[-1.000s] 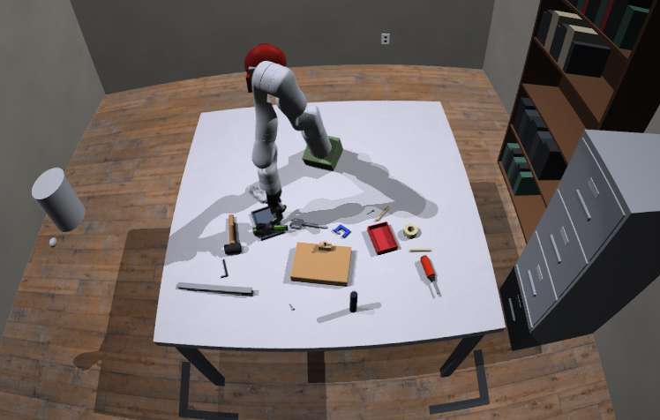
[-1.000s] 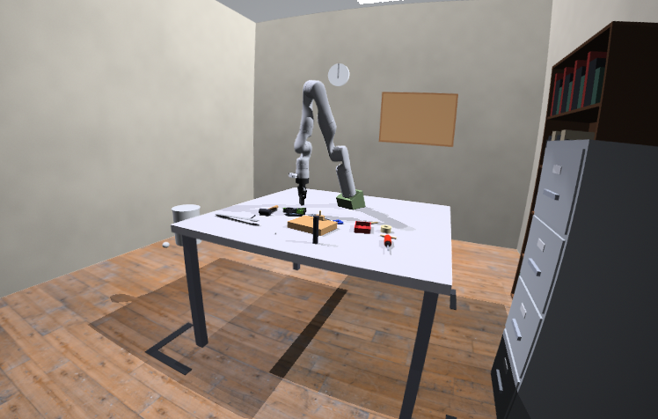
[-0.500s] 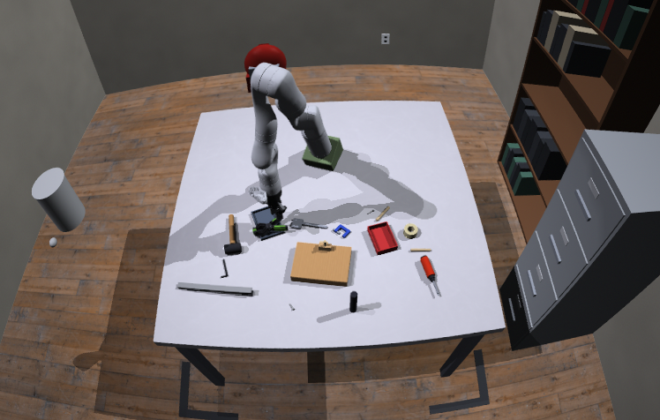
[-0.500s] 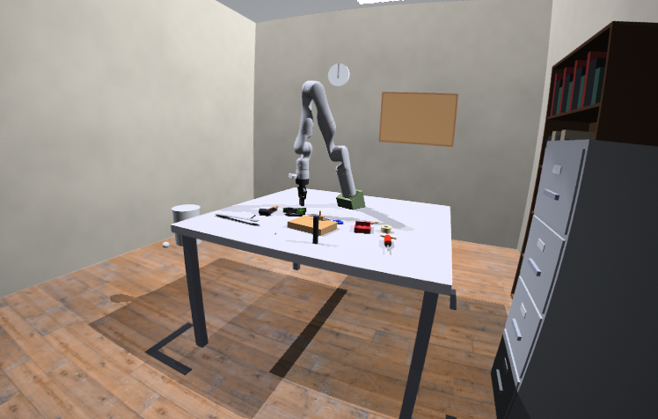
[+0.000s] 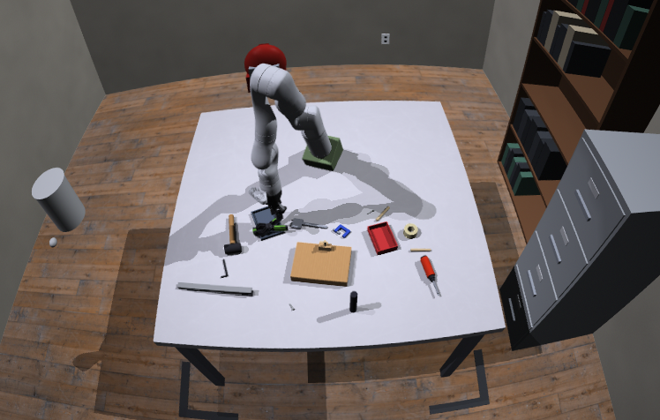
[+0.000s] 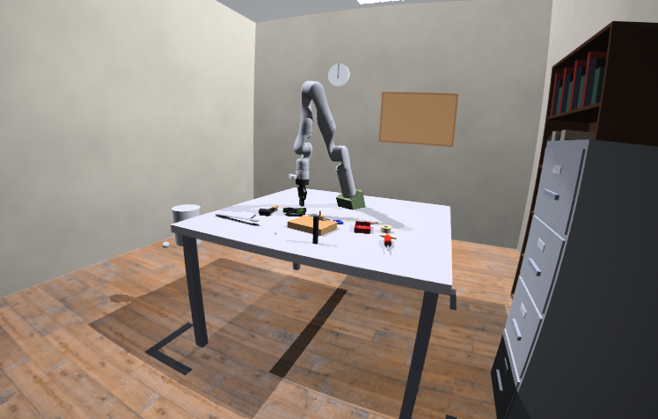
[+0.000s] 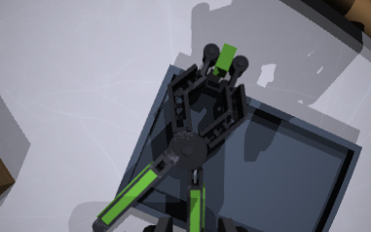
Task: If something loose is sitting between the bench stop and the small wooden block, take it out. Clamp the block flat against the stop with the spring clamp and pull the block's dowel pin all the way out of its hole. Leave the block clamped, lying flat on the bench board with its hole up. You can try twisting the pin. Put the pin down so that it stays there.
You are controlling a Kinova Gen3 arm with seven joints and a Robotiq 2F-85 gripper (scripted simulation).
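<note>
My hand is 1 cm past the dark grey tray, 4 cm to the left of it and 6 cm above it. Also, from my hand: round dowel pin (15 cm ahead, 18 cm to the left, 1 cm below); then grey t-shaped tool (2 cm ahead, 11 cm to the left, 6 cm below); then wooden block (15 cm ahead, 18 cm to the left, 3 cm below).
</note>
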